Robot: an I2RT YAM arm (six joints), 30 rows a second.
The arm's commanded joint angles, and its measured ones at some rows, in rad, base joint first. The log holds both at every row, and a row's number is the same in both.
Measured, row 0:
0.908, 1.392, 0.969, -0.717, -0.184, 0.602
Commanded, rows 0 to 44:
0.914, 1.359, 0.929, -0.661, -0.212, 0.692
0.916, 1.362, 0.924, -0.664, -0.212, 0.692
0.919, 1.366, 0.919, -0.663, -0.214, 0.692
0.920, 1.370, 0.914, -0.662, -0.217, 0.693
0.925, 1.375, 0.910, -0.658, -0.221, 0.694
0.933, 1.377, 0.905, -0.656, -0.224, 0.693
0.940, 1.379, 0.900, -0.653, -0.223, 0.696
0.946, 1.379, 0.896, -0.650, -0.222, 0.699
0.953, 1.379, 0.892, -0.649, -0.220, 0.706
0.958, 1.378, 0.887, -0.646, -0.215, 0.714
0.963, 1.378, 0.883, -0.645, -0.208, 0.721
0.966, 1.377, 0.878, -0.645, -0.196, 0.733
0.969, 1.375, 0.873, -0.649, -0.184, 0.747
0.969, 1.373, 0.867, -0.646, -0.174, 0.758
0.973, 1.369, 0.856, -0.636, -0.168, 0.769
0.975, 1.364, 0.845, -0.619, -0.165, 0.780
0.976, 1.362, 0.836, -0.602, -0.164, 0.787
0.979, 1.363, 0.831, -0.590, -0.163, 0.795
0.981, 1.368, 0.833, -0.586, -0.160, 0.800
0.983, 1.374, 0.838, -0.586, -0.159, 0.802
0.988, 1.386, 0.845, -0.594, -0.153, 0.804
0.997, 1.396, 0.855, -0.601, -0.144, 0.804
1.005, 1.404, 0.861, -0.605, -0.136, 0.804
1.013, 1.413, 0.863, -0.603, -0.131, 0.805
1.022, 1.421, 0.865, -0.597, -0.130, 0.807
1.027, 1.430, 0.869, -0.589, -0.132, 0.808
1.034, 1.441, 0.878, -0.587, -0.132, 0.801
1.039, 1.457, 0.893, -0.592, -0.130, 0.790
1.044, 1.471, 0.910, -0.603, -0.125, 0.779
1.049, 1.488, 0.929, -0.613, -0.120, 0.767
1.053, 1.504, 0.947, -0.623, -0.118, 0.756
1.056, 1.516, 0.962, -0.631, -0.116, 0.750
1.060, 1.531, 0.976, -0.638, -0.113, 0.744
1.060, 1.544, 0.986, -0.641, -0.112, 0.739
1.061, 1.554, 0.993, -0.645, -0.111, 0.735
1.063, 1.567, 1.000, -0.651, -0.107, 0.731
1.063, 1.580, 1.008, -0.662, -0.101, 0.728
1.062, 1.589, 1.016, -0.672, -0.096, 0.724
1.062, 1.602, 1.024, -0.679, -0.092, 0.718
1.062, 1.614, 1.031, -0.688, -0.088, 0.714
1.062, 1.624, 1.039, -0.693, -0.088, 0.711
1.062, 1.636, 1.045, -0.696, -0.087, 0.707
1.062, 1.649, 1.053, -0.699, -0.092, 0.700
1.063, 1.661, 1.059, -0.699, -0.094, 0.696
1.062, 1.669, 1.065, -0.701, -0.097, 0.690
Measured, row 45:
1.057, 1.647, 1.035, -0.660, -0.118, 0.720
